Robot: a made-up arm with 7 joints. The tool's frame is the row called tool. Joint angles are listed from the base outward.
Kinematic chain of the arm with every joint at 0, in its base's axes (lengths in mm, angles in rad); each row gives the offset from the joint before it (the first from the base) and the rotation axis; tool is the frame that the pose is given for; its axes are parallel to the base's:
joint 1: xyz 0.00 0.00 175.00 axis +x
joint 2: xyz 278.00 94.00 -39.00 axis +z
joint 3: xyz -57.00 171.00 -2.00 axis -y
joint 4: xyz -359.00 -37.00 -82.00 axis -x
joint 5: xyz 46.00 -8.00 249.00 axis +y
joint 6: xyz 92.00 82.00 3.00 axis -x
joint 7: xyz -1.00 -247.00 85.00 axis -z
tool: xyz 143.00 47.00 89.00
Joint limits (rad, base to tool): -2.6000..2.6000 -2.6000..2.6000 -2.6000..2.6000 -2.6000..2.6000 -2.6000..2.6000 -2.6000..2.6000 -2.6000..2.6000
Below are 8 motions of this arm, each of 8 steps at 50 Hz.
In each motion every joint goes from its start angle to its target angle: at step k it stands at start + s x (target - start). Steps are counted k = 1, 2, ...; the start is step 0. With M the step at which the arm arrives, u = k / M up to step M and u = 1 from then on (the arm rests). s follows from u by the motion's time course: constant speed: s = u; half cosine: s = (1 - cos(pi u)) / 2; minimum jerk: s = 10 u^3 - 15 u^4 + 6 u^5.
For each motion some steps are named. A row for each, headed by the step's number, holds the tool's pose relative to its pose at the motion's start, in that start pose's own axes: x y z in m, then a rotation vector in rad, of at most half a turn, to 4 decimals.
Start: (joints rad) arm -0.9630 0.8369 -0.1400 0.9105 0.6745 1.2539 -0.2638
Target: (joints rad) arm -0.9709 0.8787 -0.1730 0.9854 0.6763 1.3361 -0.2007
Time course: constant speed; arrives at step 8
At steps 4, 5, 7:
4: 0.0063 0.0206 0.0124 -0.0883 0.0265 -0.0366
5: 0.0079 0.0260 0.0153 -0.1105 0.0327 -0.0459
7: 0.0112 0.0370 0.0209 -0.1551 0.0447 -0.0646

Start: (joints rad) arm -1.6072 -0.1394 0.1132 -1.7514 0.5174 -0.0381 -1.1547
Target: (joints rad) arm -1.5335 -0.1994 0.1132 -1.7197 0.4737 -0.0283 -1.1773
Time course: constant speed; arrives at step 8
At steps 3, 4, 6, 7, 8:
3: -0.0007 0.0045 -0.0090 -0.0355 -0.0234 0.0165
4: -0.0008 0.0061 -0.0120 -0.0473 -0.0313 0.0217
6: -0.0011 0.0092 -0.0183 -0.0711 -0.0471 0.0318
7: -0.0012 0.0108 -0.0214 -0.0830 -0.0550 0.0366
8: -0.0013 0.0124 -0.0246 -0.0949 -0.0629 0.0413

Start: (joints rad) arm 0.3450 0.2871 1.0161 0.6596 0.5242 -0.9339 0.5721
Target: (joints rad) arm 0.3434 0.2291 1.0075 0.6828 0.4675 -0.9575 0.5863
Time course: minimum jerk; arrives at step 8
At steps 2, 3, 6, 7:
2: -0.0013 0.0017 0.0003 0.0007 -0.0070 -0.0020
3: -0.0034 0.0045 0.0007 0.0017 -0.0186 -0.0053
6: -0.0108 0.0149 0.0018 0.0047 -0.0603 -0.0164
7: -0.0118 0.0164 0.0019 0.0051 -0.0661 -0.0179

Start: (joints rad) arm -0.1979 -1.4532 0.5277 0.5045 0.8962 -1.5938 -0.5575
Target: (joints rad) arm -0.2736 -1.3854 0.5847 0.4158 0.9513 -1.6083 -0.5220
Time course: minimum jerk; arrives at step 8
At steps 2, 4, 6, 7, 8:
2: 0.0006 -0.0075 -0.0003 0.0129 0.0026 0.0055
4: 0.0041 -0.0364 -0.0020 0.0615 0.0152 0.0267
6: 0.0094 -0.0650 -0.0044 0.1086 0.0315 0.0477
7: 0.0108 -0.0712 -0.0050 0.1187 0.0356 0.0523
8: 0.0111 -0.0724 -0.0051 0.1206 0.0364 0.0532

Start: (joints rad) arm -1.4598 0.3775 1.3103 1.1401 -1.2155 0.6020 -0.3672
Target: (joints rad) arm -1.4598 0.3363 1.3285 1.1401 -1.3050 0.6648 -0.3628
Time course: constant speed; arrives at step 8
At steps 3, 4, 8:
3: -0.0037 0.0145 0.0146 -0.0455 -0.0184 -0.0112
4: -0.0051 0.0195 0.0194 -0.0606 -0.0246 -0.0150
8: -0.0109 0.0399 0.0378 -0.1205 -0.0498 -0.0308

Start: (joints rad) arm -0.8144 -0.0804 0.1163 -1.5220 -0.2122 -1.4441 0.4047
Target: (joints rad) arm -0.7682 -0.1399 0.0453 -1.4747 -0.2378 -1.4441 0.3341
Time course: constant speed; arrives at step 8
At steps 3, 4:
3: -0.0042 0.0033 -0.0049 0.0038 -0.0331 0.0546
4: -0.0057 0.0043 -0.0066 0.0049 -0.0443 0.0725

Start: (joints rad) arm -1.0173 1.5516 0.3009 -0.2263 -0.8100 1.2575 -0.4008
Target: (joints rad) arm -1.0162 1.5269 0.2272 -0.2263 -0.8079 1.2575 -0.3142
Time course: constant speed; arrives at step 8
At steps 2, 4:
2: 0.0125 -0.0022 0.0026 -0.0037 0.0128 -0.0073
4: 0.0251 -0.0042 0.0051 -0.0077 0.0256 -0.0146

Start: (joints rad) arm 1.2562 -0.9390 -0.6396 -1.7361 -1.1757 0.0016 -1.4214
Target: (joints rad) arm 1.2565 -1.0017 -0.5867 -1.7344 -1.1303 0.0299 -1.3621
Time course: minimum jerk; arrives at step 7
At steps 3, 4, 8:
3: -0.0115 0.0016 -0.0030 0.0039 -0.0146 -0.0251
4: -0.0197 0.0028 -0.0054 0.0068 -0.0251 -0.0426
8: -0.0310 0.0046 -0.0090 0.0108 -0.0395 -0.0663

